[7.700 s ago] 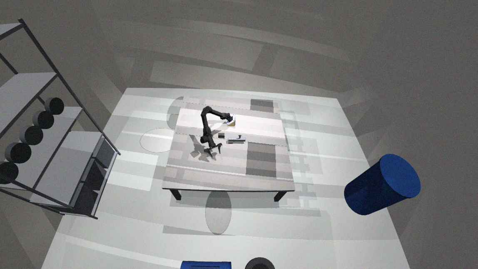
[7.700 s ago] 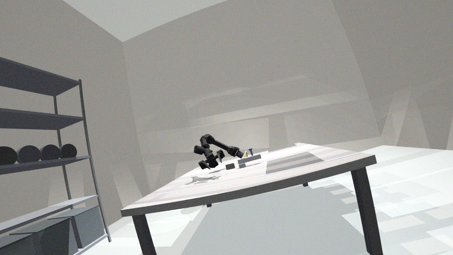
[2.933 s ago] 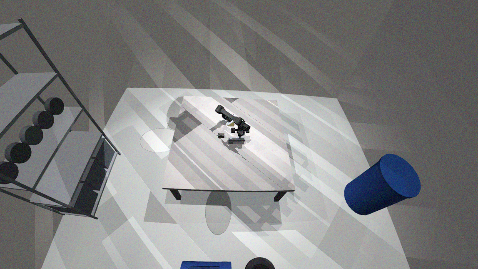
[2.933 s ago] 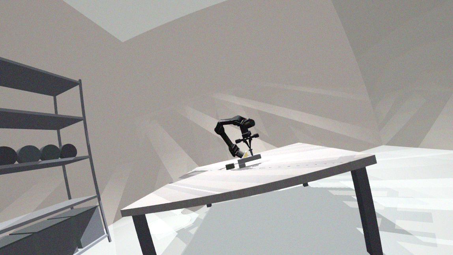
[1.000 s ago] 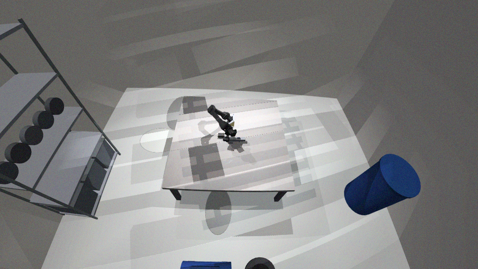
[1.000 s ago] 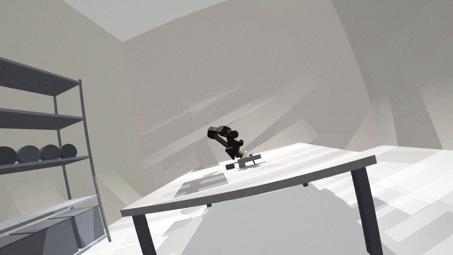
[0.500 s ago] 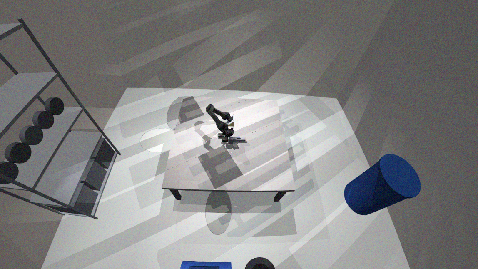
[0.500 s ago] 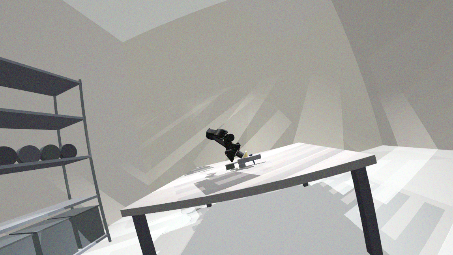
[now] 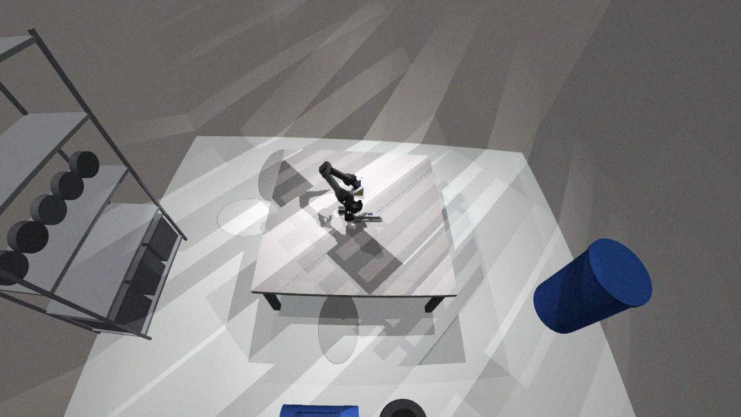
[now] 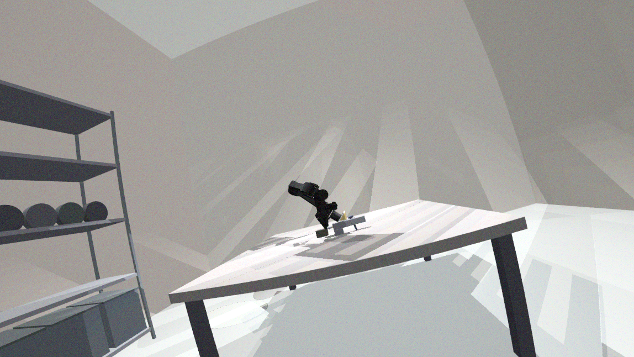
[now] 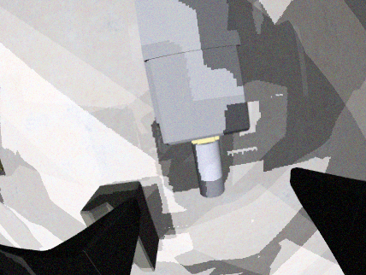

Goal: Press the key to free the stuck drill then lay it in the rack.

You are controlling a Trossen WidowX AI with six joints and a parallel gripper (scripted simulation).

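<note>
My gripper tip is 6 cm to the right of the drill. From my gripper tip the other things lie so: rack (8 cm behind, 4 cm to the right, 3 cm below); grey housing (12 cm to the left, 1 cm below).
</note>
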